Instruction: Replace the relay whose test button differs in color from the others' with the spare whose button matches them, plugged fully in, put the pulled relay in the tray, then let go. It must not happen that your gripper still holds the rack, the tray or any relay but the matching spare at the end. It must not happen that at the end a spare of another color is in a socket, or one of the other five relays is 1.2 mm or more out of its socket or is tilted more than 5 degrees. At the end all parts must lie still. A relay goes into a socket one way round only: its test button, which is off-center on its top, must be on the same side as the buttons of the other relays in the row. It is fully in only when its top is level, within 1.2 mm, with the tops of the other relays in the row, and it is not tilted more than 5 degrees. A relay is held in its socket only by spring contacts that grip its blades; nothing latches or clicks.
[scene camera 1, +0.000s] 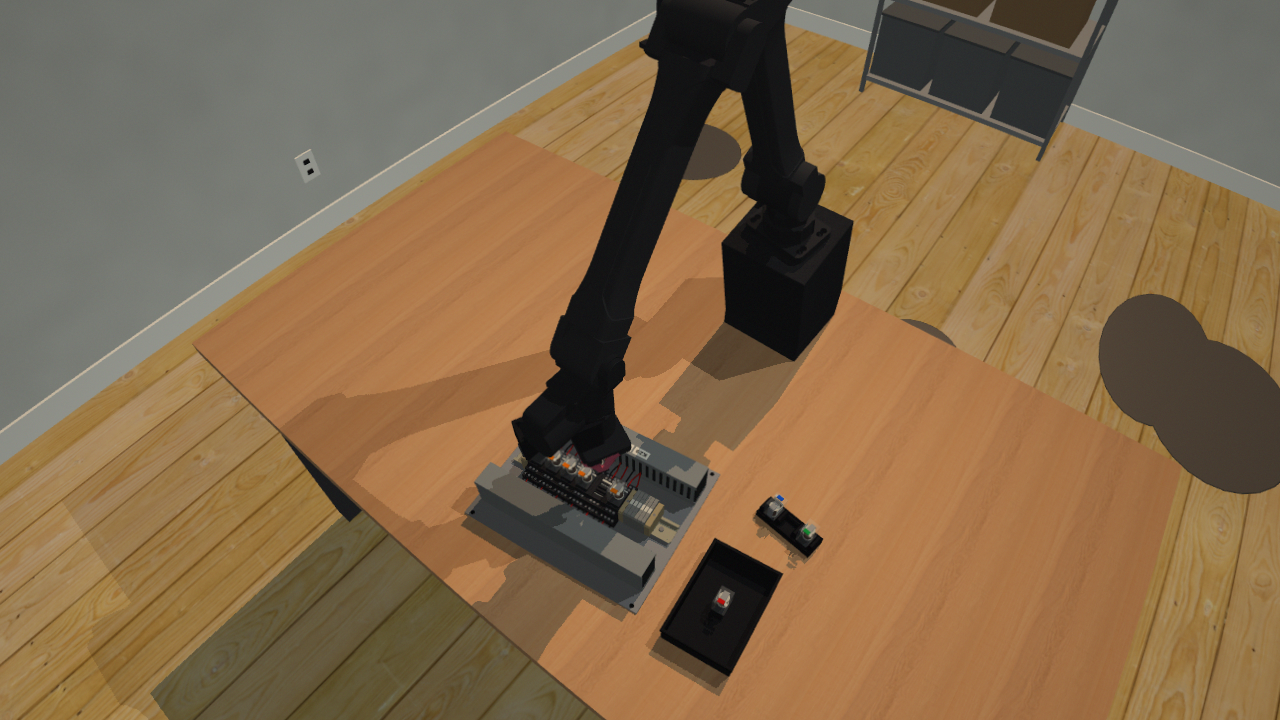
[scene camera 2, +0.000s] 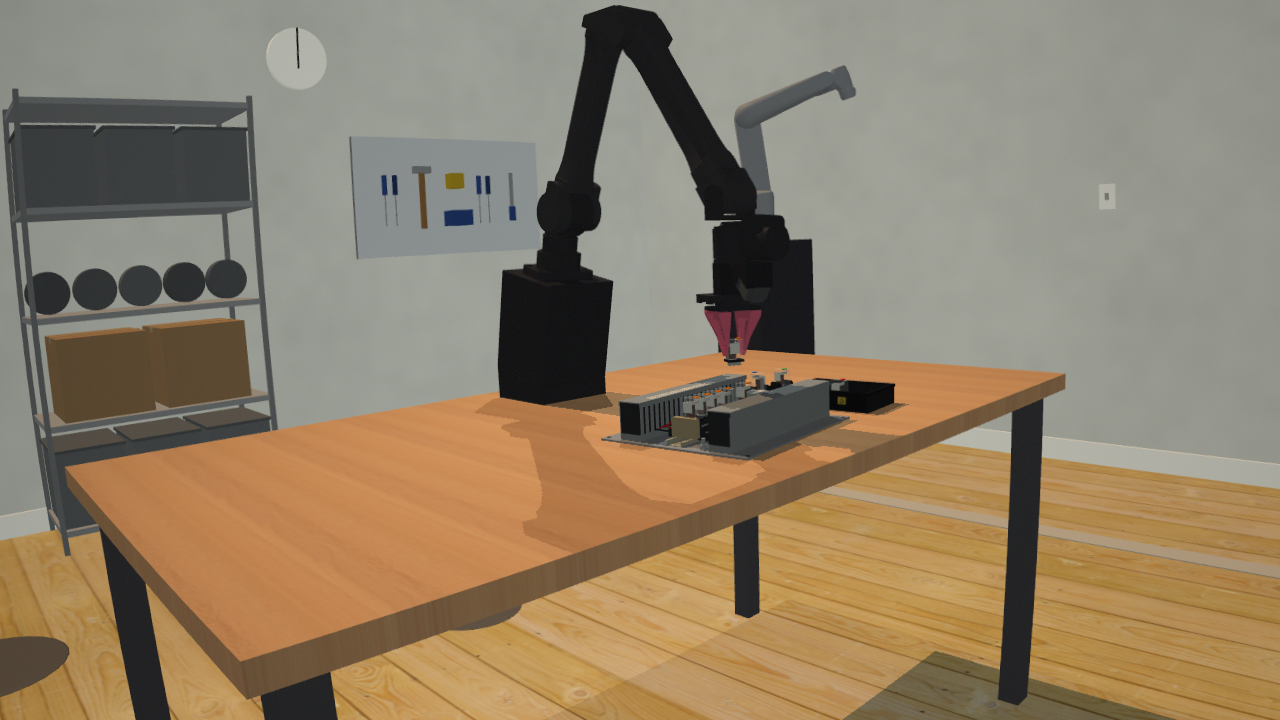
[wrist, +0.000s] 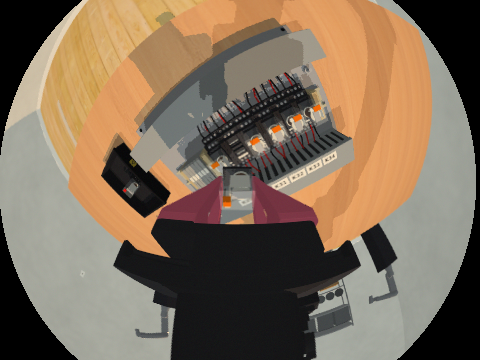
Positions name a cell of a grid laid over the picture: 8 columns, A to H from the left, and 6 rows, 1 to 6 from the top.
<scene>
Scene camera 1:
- gripper: D4
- black spare holder: E5
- grey relay panel: E5
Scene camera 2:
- gripper: E3
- grey relay panel: E4
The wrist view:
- gripper: D4
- grey relay panel: D1
</scene>
